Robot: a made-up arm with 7 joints. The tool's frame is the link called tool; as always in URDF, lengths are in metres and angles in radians. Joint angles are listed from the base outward.
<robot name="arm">
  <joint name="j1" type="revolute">
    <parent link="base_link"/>
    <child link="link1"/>
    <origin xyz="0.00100 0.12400 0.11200" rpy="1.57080 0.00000 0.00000"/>
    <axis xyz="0 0 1"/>
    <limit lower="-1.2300" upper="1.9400"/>
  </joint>
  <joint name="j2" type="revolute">
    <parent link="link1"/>
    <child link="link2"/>
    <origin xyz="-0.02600 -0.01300 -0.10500" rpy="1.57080 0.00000 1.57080"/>
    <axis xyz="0 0 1"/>
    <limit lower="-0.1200" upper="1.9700"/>
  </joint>
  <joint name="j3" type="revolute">
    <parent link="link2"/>
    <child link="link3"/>
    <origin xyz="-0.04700 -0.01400 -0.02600" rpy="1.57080 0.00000 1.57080"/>
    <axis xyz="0 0 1"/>
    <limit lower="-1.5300" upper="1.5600"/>
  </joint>
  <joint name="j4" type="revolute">
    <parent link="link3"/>
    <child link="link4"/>
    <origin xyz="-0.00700 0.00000 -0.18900" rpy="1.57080 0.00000 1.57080"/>
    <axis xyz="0 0 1"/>
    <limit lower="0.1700" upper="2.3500"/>
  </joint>
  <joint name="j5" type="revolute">
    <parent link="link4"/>
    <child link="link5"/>
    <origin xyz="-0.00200 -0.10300 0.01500" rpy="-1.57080 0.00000 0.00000"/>
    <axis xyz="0 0 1"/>
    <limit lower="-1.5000" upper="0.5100"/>
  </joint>
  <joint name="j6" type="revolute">
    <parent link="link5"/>
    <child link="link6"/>
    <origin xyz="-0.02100 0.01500 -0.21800" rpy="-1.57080 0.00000 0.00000"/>
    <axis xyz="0 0 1"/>
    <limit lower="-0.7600" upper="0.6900"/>
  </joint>
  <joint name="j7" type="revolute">
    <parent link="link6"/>
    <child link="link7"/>
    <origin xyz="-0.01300 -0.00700 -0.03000" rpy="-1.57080 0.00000 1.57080"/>
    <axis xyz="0 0 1"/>
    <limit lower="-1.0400" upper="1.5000"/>
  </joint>
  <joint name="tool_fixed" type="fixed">
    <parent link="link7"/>
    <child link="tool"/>
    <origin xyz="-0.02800 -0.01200 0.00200" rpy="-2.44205 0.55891 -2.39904"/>
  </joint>
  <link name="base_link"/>
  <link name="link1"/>
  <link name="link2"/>
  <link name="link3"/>
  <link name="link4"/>
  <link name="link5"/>
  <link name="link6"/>
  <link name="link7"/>
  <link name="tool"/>
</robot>
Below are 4 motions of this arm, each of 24 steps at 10 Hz.
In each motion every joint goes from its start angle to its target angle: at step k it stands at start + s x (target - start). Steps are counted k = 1, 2, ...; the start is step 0. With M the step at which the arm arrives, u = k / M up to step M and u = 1 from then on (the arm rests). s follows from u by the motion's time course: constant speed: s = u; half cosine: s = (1 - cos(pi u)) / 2; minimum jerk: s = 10 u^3 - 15 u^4 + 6 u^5.
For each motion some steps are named. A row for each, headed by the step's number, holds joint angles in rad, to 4 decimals.
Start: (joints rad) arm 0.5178 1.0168 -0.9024 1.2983 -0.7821 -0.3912 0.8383
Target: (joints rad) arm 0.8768 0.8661 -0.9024 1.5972 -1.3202 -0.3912 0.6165
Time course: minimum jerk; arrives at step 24
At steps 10, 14, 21, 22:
10: 0.6422 0.9646 -0.9024 1.4019 -0.9686 -0.3912 0.7614
14: 0.7524 0.9183 -0.9024 1.4936 -1.1337 -0.3912 0.6934
21: 0.8710 0.8685 -0.9024 1.5924 -1.3116 -0.3912 0.6201
22: 0.8750 0.8669 -0.9024 1.5957 -1.3175 -0.3912 0.6176

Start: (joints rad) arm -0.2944 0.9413 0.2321 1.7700 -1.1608 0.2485 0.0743
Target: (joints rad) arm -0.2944 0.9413 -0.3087 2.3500 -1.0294 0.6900 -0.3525
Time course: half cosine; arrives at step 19
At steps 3, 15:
3: -0.2944 0.9413 0.1995 1.8050 -1.1529 0.2751 0.0486
15: -0.2944 0.9413 -0.2517 2.2889 -1.0433 0.6435 -0.3075

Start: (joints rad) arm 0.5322 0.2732 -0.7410 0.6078 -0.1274 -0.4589 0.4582
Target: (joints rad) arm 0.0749 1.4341 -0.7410 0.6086 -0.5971 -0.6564 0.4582
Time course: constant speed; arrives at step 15
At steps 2, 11, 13, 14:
2: 0.4712 0.4280 -0.7410 0.6079 -0.1900 -0.4852 0.4582
11: 0.1968 1.1245 -0.7410 0.6084 -0.4718 -0.6037 0.4582
13: 0.1359 1.2793 -0.7410 0.6085 -0.5345 -0.6301 0.4582
14: 0.1054 1.3567 -0.7410 0.6085 -0.5658 -0.6432 0.4582

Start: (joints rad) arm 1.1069 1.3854 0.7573 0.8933 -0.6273 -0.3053 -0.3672
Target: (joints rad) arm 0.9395 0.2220 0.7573 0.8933 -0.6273 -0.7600 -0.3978
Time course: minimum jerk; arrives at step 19
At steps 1, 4, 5, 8, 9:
1: 1.1067 1.3838 0.7573 0.8933 -0.6273 -0.3059 -0.3672
4: 1.0958 1.3082 0.7573 0.8933 -0.6273 -0.3355 -0.3692
5: 1.0872 1.2483 0.7573 0.8933 -0.6273 -0.3589 -0.3708
8: 1.0476 0.9731 0.7573 0.8933 -0.6273 -0.4665 -0.3780
9: 1.0314 0.8610 0.7573 0.8933 -0.6273 -0.5103 -0.3810

